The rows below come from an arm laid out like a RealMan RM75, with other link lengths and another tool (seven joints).
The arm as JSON. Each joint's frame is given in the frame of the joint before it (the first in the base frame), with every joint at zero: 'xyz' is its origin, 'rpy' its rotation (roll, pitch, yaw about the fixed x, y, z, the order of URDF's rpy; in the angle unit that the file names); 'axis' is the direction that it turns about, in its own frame. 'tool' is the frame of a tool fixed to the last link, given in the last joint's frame.
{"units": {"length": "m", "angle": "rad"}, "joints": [
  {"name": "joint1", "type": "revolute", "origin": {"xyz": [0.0, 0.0, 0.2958], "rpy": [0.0, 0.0, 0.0]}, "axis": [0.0, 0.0, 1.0]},
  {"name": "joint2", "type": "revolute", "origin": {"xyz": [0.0, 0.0, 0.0], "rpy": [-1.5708, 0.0, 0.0]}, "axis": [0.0, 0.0, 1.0]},
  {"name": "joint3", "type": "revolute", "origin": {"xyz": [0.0, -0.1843, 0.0], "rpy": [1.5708, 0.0, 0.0]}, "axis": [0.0, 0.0, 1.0]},
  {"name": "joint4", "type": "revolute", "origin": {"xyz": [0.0, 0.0, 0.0], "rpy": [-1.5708, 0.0, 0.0]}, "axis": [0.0, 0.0, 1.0]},
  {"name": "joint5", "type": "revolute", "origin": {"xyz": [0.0, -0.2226, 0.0], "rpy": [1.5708, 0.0, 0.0]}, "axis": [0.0, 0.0, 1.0]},
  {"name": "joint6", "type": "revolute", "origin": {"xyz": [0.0, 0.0, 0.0], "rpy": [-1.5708, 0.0, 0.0]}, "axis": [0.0, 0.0, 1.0]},
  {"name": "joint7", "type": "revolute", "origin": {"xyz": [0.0, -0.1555, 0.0], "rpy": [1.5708, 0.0, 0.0]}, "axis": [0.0, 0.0, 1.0]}
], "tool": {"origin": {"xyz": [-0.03, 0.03, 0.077], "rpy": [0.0, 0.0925, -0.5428]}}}
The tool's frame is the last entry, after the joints.
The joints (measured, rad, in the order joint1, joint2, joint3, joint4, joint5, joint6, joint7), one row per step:
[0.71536, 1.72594, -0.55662, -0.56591, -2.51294, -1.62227, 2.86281]
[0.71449, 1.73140, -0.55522, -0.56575, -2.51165, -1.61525, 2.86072]
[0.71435, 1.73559, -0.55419, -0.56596, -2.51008, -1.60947, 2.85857]
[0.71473, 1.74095, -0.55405, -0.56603, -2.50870, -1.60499, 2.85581]
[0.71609, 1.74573, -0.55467, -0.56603, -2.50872, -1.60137, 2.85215]
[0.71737, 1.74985, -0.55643, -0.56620, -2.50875, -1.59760, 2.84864]
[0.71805, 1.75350, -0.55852, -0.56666, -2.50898, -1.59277, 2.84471]
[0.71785, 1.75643, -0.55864, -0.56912, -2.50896, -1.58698, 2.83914]
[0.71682, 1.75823, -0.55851, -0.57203, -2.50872, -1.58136, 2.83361]
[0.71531, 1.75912, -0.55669, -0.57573, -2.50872, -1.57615, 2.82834]
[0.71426, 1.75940, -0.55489, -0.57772, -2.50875, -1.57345, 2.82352]
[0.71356, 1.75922, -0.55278, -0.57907, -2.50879, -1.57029, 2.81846]
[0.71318, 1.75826, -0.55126, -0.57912, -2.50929, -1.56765, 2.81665]
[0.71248, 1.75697, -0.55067, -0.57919, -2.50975, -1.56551, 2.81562]
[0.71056, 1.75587, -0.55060, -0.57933, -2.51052, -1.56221, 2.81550]
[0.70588, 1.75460, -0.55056, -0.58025, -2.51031, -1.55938, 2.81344]
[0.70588, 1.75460, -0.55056, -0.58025, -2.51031, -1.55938, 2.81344]
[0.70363, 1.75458, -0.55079, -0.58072, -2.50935, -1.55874, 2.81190]
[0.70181, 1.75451, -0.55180, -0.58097, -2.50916, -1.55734, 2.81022]
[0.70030, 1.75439, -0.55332, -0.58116, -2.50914, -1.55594, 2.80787]
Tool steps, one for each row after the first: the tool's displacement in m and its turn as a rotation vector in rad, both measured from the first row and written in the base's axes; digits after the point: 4 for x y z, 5 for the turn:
[0.0000, 0.0007, -0.0017, 0.00382, 0.00204, 0.00093]
[-0.0003, 0.0015, -0.0028, 0.00750, 0.00350, 0.00301]
[-0.0010, 0.0019, -0.0048, 0.00839, 0.00571, 0.00623]
[-0.0019, 0.0022, -0.0067, 0.00753, 0.00612, 0.01101]
[-0.0026, 0.0025, -0.0085, 0.00650, 0.00514, 0.01584]
[-0.0028, 0.0029, -0.0100, 0.00647, 0.00262, 0.02059]
[-0.0028, 0.0038, -0.0103, 0.01041, -0.00108, 0.02675]
[-0.0024, 0.0048, -0.0099, 0.01552, -0.00549, 0.03230]
[-0.0018, 0.0059, -0.0088, 0.02251, -0.00994, 0.03714]
[-0.0015, 0.0064, -0.0080, 0.02670, -0.01250, 0.04123]
[-0.0012, 0.0071, -0.0071, 0.03138, -0.01518, 0.04547]
[-0.0006, 0.0077, -0.0062, 0.03496, -0.01730, 0.04625]
[0.0001, 0.0080, -0.0054, 0.03772, -0.01976, 0.04620]
[0.0015, 0.0082, -0.0046, 0.04092, -0.02309, 0.04406]
[0.0037, 0.0078, -0.0035, 0.04455, -0.02659, 0.04173]
[0.0037, 0.0078, -0.0035, 0.04455, -0.02659, 0.04173]
[0.0044, 0.0075, -0.0034, 0.04552, -0.02707, 0.04147]
[0.0053, 0.0072, -0.0033, 0.04602, -0.02900, 0.04157]
[0.0060, 0.0069, -0.0033, 0.04596, -0.03156, 0.04264]

